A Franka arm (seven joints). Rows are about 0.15 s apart.
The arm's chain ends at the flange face. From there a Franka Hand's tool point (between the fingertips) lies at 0.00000 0.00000 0.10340 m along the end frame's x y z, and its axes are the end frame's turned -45 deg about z.
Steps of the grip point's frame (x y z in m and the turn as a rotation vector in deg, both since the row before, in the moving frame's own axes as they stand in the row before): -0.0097, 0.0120, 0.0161, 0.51, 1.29, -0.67; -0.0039, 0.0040, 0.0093, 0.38, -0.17, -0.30; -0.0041, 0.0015, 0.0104, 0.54, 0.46, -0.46; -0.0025, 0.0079, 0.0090, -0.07, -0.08, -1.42; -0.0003, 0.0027, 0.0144, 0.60, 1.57, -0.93; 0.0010, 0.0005, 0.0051, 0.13, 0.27, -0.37
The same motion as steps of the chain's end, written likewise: 0.0006, 0.0176, 0.0161, 1.27, 0.55, -0.67; 0.0008, 0.0059, 0.0093, 0.15, -0.39, -0.30; -0.0017, 0.0052, 0.0104, 0.71, -0.06, -0.46; 0.0038, 0.0072, 0.0090, -0.11, -0.01, -1.42; 0.0005, 0.0049, 0.0144, 1.53, 0.69, -0.93; 0.0009, 0.0002, 0.0051, 0.28, 0.10, -0.37
